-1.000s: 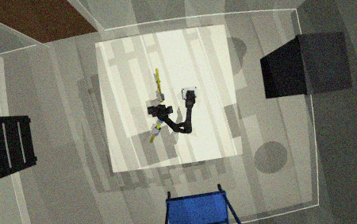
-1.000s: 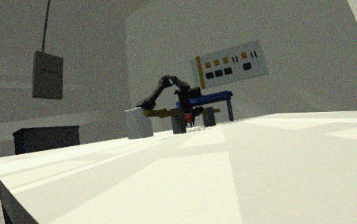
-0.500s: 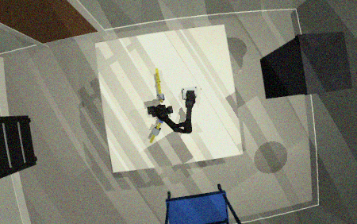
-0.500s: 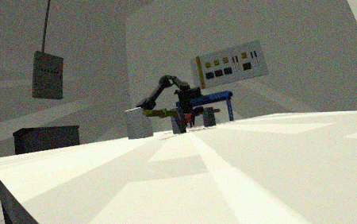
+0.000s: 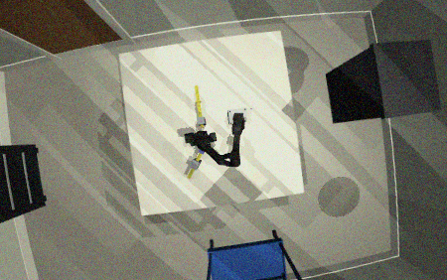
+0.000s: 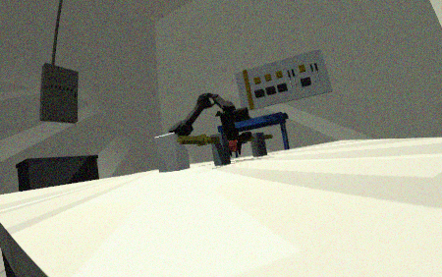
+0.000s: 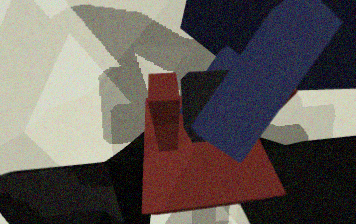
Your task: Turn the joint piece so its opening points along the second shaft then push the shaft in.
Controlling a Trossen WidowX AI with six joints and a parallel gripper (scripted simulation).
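Right now the red joint piece is 5 cm above my gripper tip.
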